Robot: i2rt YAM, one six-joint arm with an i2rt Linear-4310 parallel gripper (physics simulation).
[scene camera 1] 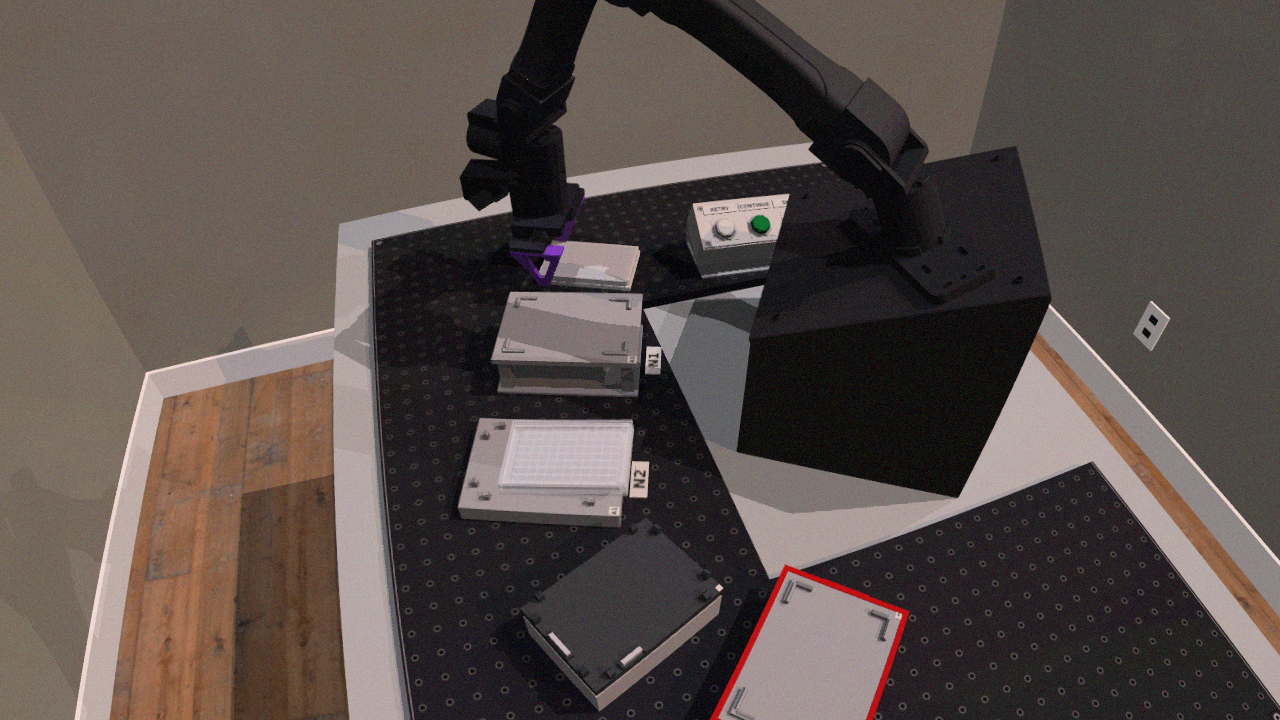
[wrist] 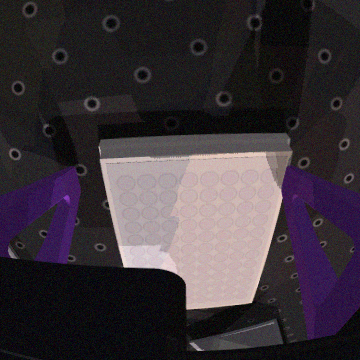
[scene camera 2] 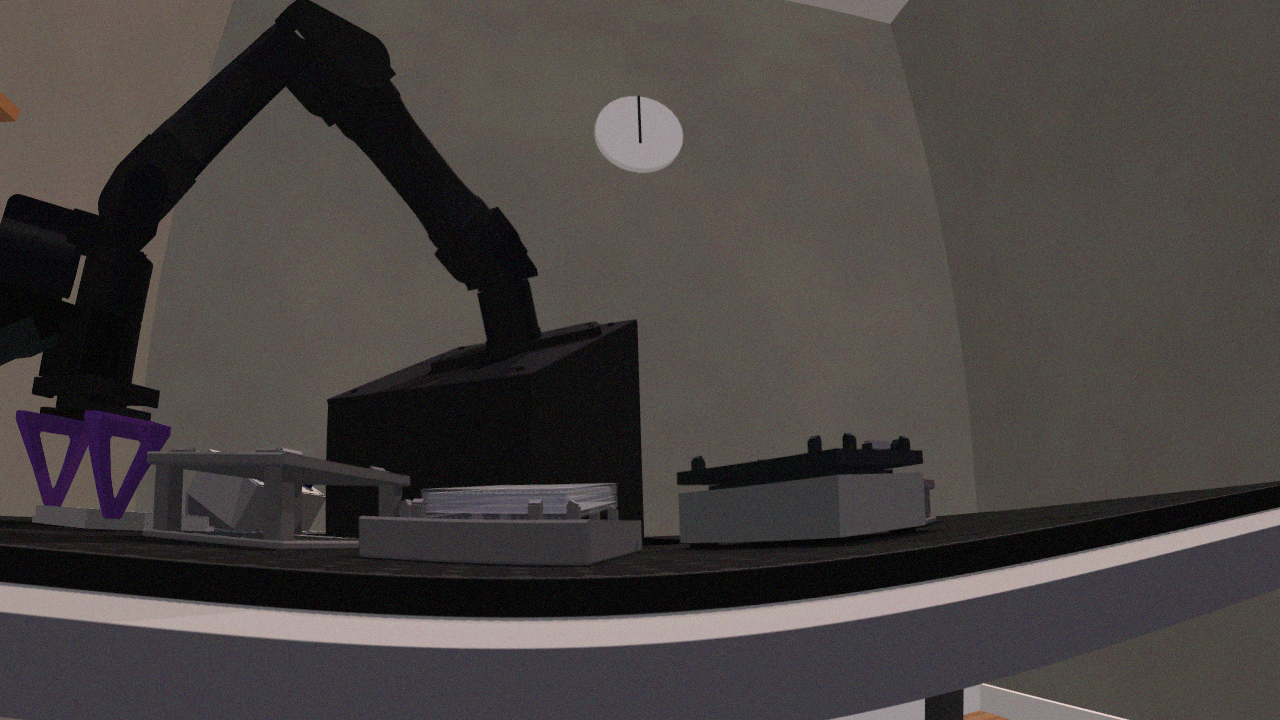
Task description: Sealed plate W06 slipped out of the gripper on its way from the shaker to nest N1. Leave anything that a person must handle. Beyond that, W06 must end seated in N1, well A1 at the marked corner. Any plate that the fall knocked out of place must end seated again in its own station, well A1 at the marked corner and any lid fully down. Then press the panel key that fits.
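Seen in the pictures: gripper, fingertip midpoint: [scene camera 1: 553,262] [wrist: 180,177] [scene camera 2: 80,512]; arm's base, origin of the base link: [scene camera 1: 918,244] [scene camera 2: 516,349].
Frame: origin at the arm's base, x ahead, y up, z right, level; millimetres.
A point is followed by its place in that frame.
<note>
A pale sealed plate [scene camera 1: 604,261] @[x 252, y -208, z 320 mm] [wrist: 220,210] @[x 296, y -208, z 351 mm], its label unreadable, lies flat on the dark board behind nest N1. My gripper [scene camera 1: 543,266] @[x 319, y -211, z 341 mm] [scene camera 2: 82,508] @[x 319, y -211, z 341 mm] [wrist: 180,177] @[x 319, y -211, z 341 mm] is open, its purple fingers low on either side of the plate. In the wrist view the right finger is close to the plate's edge and the left one stands apart from it. Nest N1 [scene camera 1: 572,331] @[x 325, y -168, z 146 mm] [scene camera 2: 295,465] @[x 411, y -174, z 120 mm] is a raised grey stand with an empty top. A clear plate [scene camera 1: 568,452] @[x 360, y -180, z -17 mm] [scene camera 2: 519,497] @[x 427, y -189, z -11 mm] is on nest N2 [scene camera 1: 537,512] @[x 402, y -202, z -66 mm] [scene camera 2: 474,539] @[x 465, y -211, z 10 mm], offset toward the back right, with posts exposed at the left and front.
The panel [scene camera 1: 735,257] @[x 76, y -208, z 283 mm] has a white RETRY key [scene camera 1: 725,228] @[x 95, y -154, z 280 mm] and a green CONTINUE key [scene camera 1: 760,223] @[x 45, y -153, z 280 mm]; its right part is hidden by the black robot base [scene camera 1: 859,402] @[x 81, y -121, z -78 mm] [scene camera 2: 483,456] @[x 151, y -140, z 27 mm]. A dark-topped shaker [scene camera 1: 626,591] @[x 341, y -168, z -190 mm] [scene camera 2: 796,467] @[x 406, y -175, z -171 mm] and a red-edged grey station [scene camera 1: 823,649] @[x 194, y -183, z -283 mm] stand in front.
</note>
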